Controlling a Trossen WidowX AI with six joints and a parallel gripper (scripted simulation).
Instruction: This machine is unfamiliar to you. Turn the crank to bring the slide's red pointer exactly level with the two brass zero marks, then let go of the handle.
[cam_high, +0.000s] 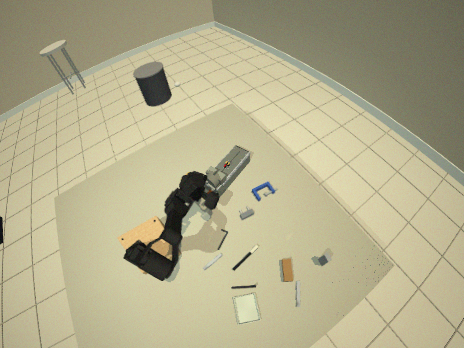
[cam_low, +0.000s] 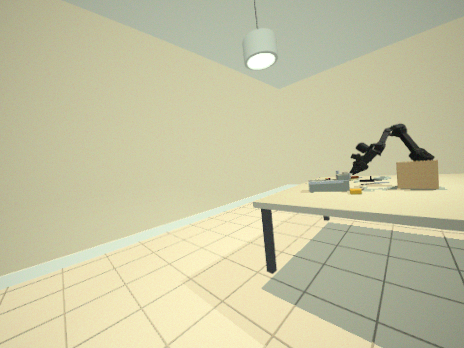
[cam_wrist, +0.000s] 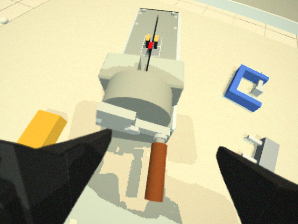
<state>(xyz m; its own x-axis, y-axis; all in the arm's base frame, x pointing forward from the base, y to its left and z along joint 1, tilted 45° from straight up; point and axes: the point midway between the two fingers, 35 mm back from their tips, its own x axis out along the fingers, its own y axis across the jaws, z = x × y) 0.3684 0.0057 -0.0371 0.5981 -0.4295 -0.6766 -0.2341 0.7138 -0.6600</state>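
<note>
Right now my gripper tip is 2 cm past the brown crank handle and 3 cm above it. The rest, counted from my gripper tip: red pointer (13 cm ahead, 6 cm to the left, 2 cm below); then grey clamp (7 cm ahead, 15 cm to the right, 10 cm below); then orange block (3 cm behind, 18 cm to the left, 9 cm below).
</note>
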